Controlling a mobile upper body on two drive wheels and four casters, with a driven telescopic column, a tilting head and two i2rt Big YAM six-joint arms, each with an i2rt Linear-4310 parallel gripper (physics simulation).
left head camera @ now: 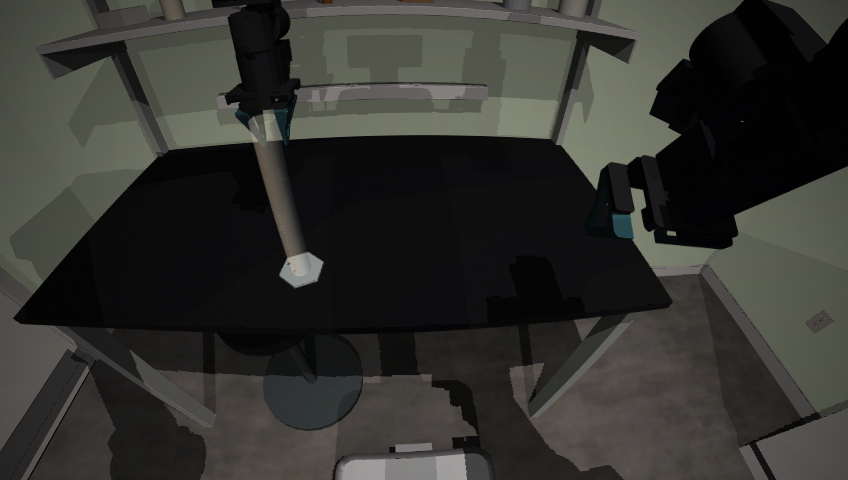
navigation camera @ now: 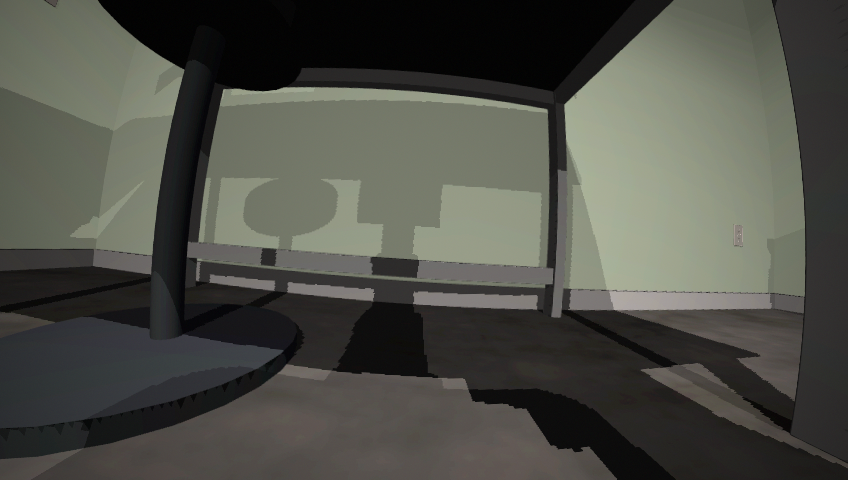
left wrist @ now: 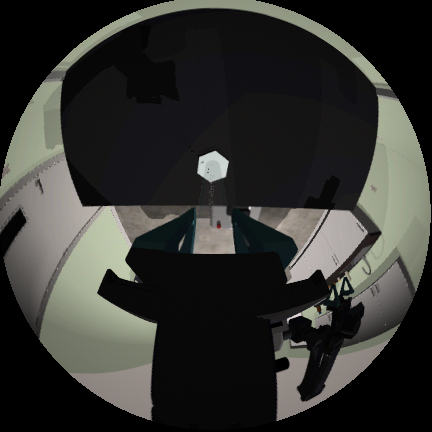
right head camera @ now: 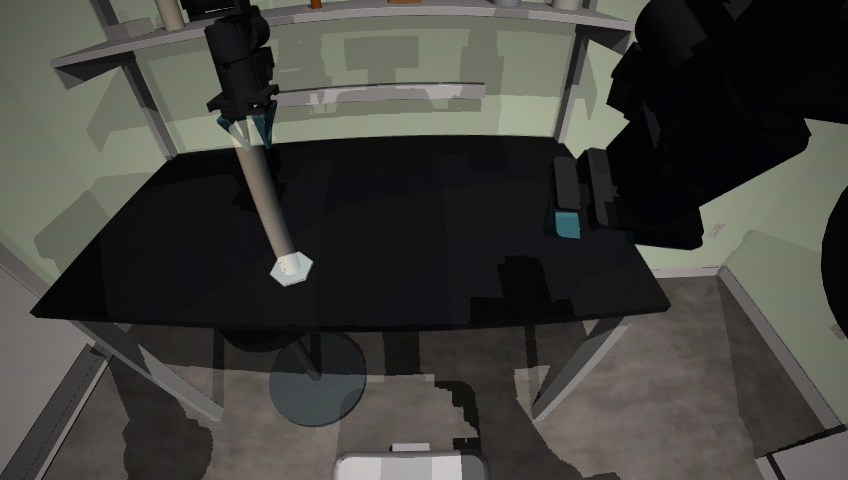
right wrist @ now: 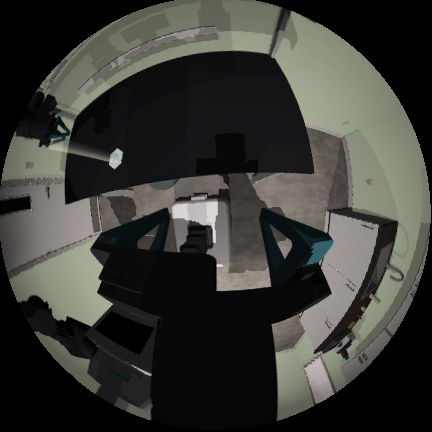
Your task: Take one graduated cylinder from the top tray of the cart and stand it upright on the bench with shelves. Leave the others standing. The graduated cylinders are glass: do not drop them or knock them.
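Frame: origin at the left arm's base, x up, y right, z ahead, level; metres.
Seen in the pictures: left gripper, fingertip midpoint: [left head camera: 276, 144] [left wrist: 213, 212] [right head camera: 259, 148] [right wrist: 67, 135]; right gripper, fingertip midpoint: [left head camera: 622, 233] [left wrist: 339, 279] [right head camera: 587, 233] [right wrist: 214, 212]; right arm's base, origin of the base link: [left wrist: 302, 330].
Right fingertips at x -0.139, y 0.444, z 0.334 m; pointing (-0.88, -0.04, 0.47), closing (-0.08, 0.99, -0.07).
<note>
A point is followed by its place in that frame.
A tall, clear graduated cylinder [left head camera: 279, 196] @[x -0.237, y 0.001, z 0.543 m] [right head camera: 261, 202] @[x -0.245, y -0.004, z 0.542 m] [right wrist: 85, 151] @[x -0.257, y 0.010, z 0.549 m] with a pale hexagonal base is in my left gripper [left head camera: 275, 142] @[x -0.169, y -0.004, z 0.596 m] [right head camera: 258, 147] @[x -0.169, y -0.004, z 0.596 m] [left wrist: 214, 210] @[x -0.169, y -0.004, z 0.596 m], which is shut on it near its top. The cylinder is about upright, base down, over the left half of the black bench top [left head camera: 416, 208] @[x -0.445, y 0.245, z 0.762 m] [right head camera: 386, 208] @[x -0.445, y 0.189, z 0.764 m] [left wrist: 215, 75] @[x -0.445, y -0.006, z 0.835 m] [right wrist: 200, 100] @[x -0.445, y 0.391, z 0.736 m]. I cannot tell whether the base touches the bench. My right gripper [left head camera: 642, 231] @[x -0.139, y 0.444, z 0.334 m] [right head camera: 601, 233] @[x -0.139, y 0.444, z 0.334 m] [right wrist: 214, 212] @[x -0.139, y 0.444, z 0.334 m] is open and empty, at the bench's right side. The cart's top tray and the other cylinders cannot be made out.
A shelf [left head camera: 535, 20] @[x 0.001, y 0.505, z 0.881 m] [right head camera: 357, 11] @[x 0.007, y 0.149, z 0.878 m] with several items crosses behind the bench, above a lower rail [left head camera: 416, 92] @[x -0.273, y 0.261, z 1.144 m]. A stool with a round base [left head camera: 312, 392] [right head camera: 318, 398] [navigation camera: 119, 368] stands under the bench's front edge. Cabinets [right wrist: 350, 260] @[x -0.754, y 1.684, z -0.283 m] stand at the right in the right wrist view.
</note>
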